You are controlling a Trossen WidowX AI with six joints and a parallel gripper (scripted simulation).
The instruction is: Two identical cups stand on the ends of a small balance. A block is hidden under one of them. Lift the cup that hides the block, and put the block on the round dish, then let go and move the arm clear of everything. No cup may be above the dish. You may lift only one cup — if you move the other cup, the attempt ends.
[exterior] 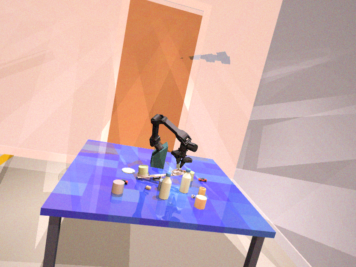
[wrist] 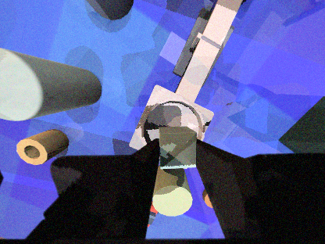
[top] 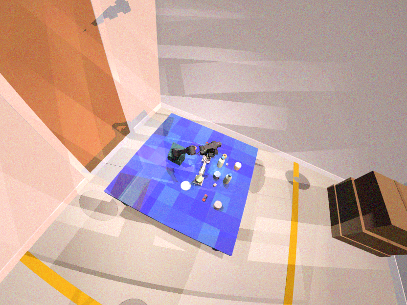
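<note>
My gripper tip is 28 cm to the left of the olive cup, 6 cm above it and 1 cm short of it. From my gripper tip the other things lie so: balance: 12 cm to the right, 9 cm below, 1 cm ahead; then round white dish: 36 cm to the right, 11 cm below, 9 cm behind; then balance beam: 12 cm to the right, 8 cm below.
</note>
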